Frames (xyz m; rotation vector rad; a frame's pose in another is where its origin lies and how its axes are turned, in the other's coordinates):
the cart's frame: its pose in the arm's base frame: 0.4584 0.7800 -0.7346 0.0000 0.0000 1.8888
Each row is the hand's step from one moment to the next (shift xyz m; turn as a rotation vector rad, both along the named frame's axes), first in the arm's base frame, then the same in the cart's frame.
Working: the arm's base frame: its pose in the cart's frame: -0.5976 0.6793 0.7346 0.0000 0.0000 -1.8888

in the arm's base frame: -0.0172 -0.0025 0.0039 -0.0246 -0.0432 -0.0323
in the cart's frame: 0.0030 0.0171 0.0039 -0.0333 0.0369 -0.0323
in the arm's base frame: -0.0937 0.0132 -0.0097 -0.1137 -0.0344 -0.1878
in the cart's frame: 0.0418 0.0849 -0.0097 0.0029 0.1188 -0.1878
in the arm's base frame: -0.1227 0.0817 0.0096 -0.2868 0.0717 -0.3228
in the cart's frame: 0.1160 0.0910 0.0096 0.1578 0.2500 -0.3228
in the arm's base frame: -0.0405 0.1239 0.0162 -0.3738 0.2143 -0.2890
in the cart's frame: 0.1304 -0.0003 0.0162 0.3204 0.2881 -0.2890
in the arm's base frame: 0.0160 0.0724 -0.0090 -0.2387 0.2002 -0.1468
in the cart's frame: 0.0638 -0.0378 -0.0090 0.2648 0.1641 -0.1468
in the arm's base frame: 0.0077 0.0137 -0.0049 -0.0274 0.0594 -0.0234
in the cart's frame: 0.0106 -0.0116 -0.0049 0.0650 0.0075 -0.0234
